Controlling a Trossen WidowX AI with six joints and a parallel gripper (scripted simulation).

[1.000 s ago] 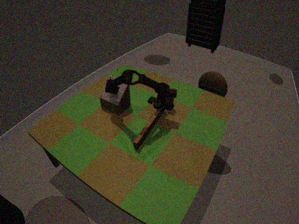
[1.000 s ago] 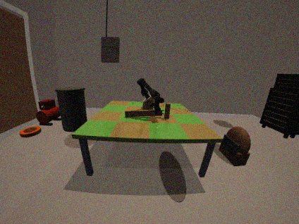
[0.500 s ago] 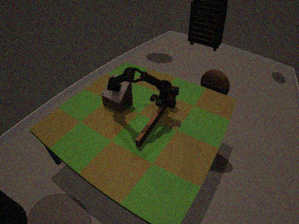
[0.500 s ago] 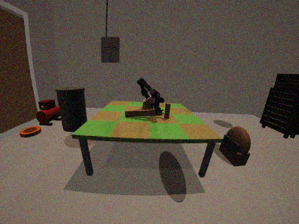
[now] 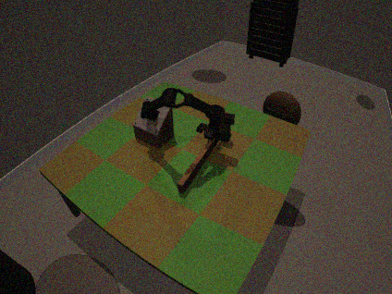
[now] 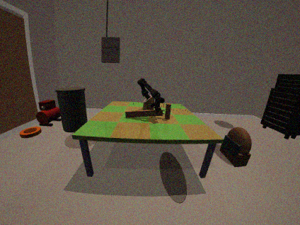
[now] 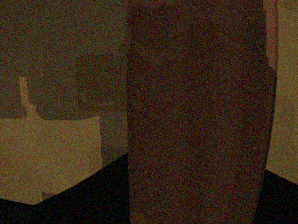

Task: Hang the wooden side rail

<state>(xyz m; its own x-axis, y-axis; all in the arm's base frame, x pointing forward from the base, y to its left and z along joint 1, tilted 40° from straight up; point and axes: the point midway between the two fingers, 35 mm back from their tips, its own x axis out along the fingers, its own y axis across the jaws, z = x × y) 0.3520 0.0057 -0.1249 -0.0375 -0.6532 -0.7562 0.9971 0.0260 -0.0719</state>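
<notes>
Right now the headboard post is 1 cm ahead of my gripper tip, 13 cm to the left of it and 4 cm above it.
</notes>
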